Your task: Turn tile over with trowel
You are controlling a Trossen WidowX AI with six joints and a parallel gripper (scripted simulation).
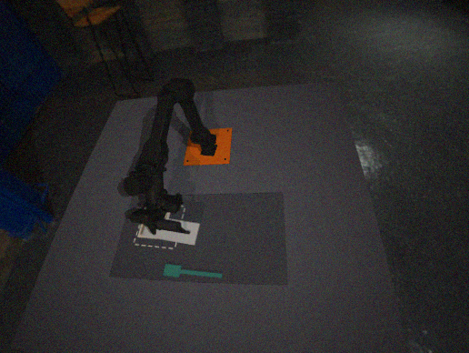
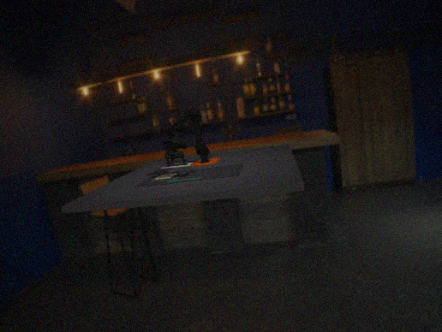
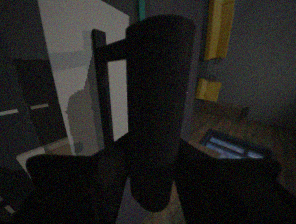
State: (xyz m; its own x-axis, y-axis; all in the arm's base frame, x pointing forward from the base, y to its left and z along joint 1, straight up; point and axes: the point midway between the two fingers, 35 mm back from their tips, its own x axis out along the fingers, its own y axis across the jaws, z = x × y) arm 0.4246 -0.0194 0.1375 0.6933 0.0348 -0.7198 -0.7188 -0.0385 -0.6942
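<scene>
My gripper tip is 11 cm above the flat teal trowel-shaped piece, 10 cm to the right of it and 8 cm short of it. Also, from my gripper tip: pale tile (11 cm below, 9 cm to the right, 6 cm behind); dark mat (14 cm below, 10 cm to the left, 6 cm behind); trowel (3 cm behind, 1 cm below).
</scene>
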